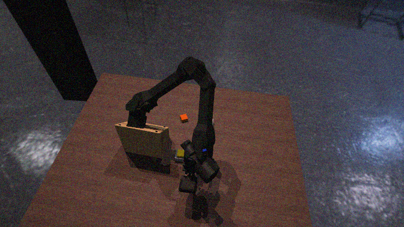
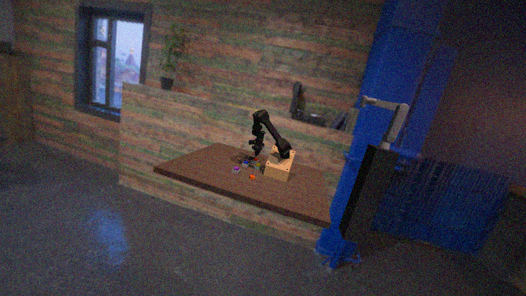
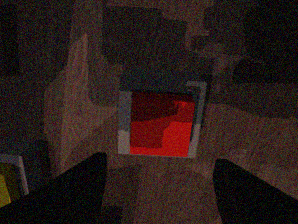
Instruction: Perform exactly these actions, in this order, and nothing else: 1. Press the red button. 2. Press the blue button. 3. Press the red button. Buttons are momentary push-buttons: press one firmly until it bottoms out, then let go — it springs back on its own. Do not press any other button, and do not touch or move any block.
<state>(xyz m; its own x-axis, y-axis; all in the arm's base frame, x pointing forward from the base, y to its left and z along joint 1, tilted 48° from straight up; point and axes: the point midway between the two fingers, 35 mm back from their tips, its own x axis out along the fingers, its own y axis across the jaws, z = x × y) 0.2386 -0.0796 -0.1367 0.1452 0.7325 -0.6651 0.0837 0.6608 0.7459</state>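
My gripper tip is now 4 cm above the red button. From my gripper tip the other things lie so: purple button (8 cm ahead, 30 cm to the left, 4 cm below); blue button (6 cm ahead, 13 cm to the left, 4 cm below); yellow button (4 cm behind, 12 cm to the left, 4 cm below).
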